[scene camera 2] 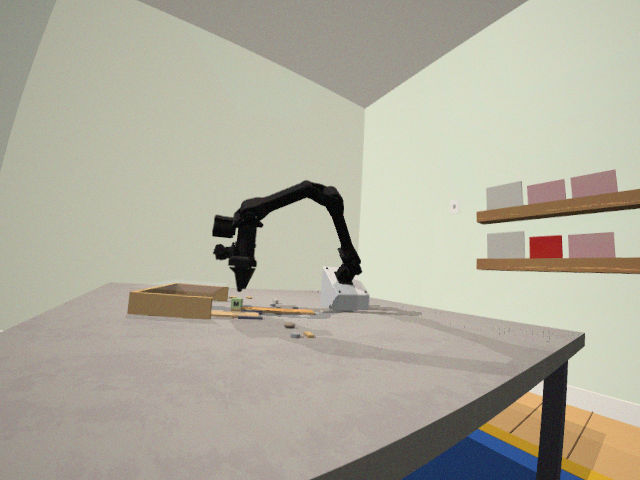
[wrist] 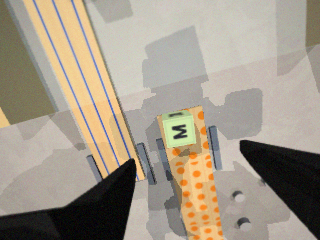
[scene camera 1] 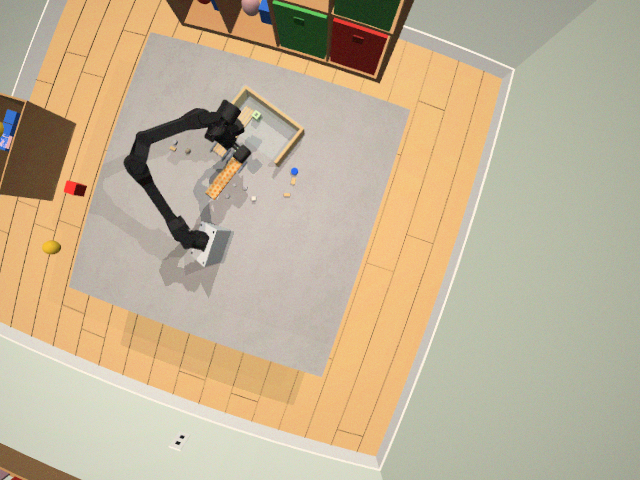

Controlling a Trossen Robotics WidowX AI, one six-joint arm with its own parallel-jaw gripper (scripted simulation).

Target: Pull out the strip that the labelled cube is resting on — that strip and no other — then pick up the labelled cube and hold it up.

Observation:
My gripper (scene camera 2: 241,290) is open, holding nothing. I also see a labelled cube (wrist: 179,130).
My gripper also shows in the wrist view (wrist: 186,154).

